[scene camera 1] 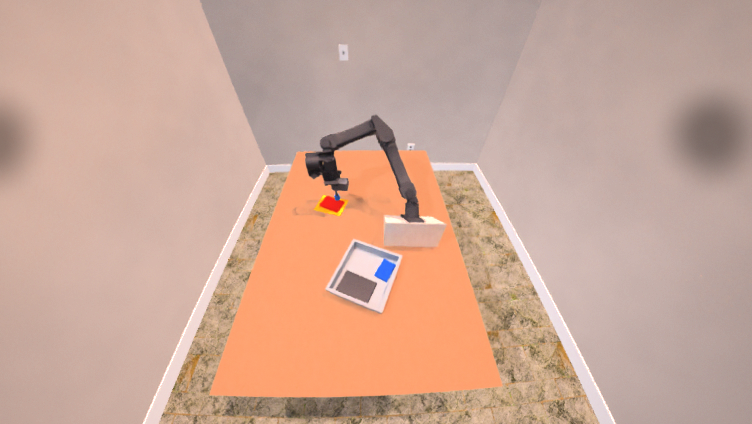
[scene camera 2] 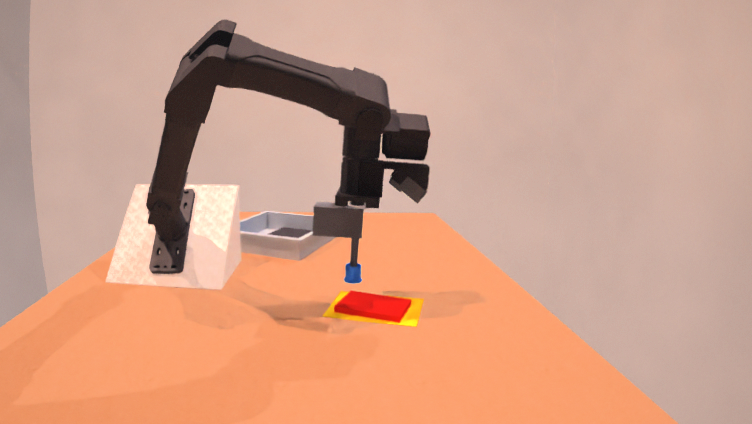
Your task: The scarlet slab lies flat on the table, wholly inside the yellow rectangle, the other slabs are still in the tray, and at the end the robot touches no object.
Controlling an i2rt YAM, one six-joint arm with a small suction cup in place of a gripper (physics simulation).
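Frame: origin at the arm's base, x right, y down, z ahead, level; metres.
Seen in the pictures: end effector, tool point: (scene camera 1: 337, 198) (scene camera 2: 352, 280); arm's base, origin of the base link: (scene camera 1: 411, 219) (scene camera 2: 173, 230).
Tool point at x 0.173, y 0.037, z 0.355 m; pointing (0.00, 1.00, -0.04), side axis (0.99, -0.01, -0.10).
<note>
Pixels of each thing's top centre, then the offset from my tool point to it. Level surfaces: height alone.
- scarlet slab, middle of its top: (scene camera 2: 373, 303) (scene camera 1: 331, 203) dx +0.005, dy +0.038, dz +0.035 m
- dark brown slab, middle of its top: (scene camera 2: 297, 233) (scene camera 1: 356, 286) dx -0.452, dy +0.036, dz -0.112 m
- blue slab, middle of its top: (scene camera 1: 385, 269) dx -0.382, dy +0.037, dz -0.229 m
- grey tray, middle of its top: (scene camera 2: 281, 223) (scene camera 1: 366, 271) dx -0.407, dy -0.001, dz -0.150 m
- orange table, its level: dy +0.049 m
The scarlet slab (scene camera 1: 331, 203) (scene camera 2: 372, 306) lies flat on the table, with yellow showing around it; it appears wholly inside the yellow rectangle (scene camera 1: 341, 212) (scene camera 2: 413, 318). My gripper, a blue suction cup (scene camera 1: 337, 197) (scene camera 2: 352, 273), hangs above the slab's tray-side end with a visible gap below it. It is open and holds nothing. A dark brown slab (scene camera 1: 356, 286) (scene camera 2: 290, 232) and a blue slab (scene camera 1: 384, 270) lie in the grey tray (scene camera 1: 332, 270) (scene camera 2: 273, 247). The blue slab does not show in scene camera 2.
The arm's base stands on a white wedge-shaped block (scene camera 1: 413, 234) (scene camera 2: 214, 210), between the yellow rectangle and the tray in depth and off to one side. The orange table (scene camera 1: 358, 352) (scene camera 2: 421, 379) has walls around it.
</note>
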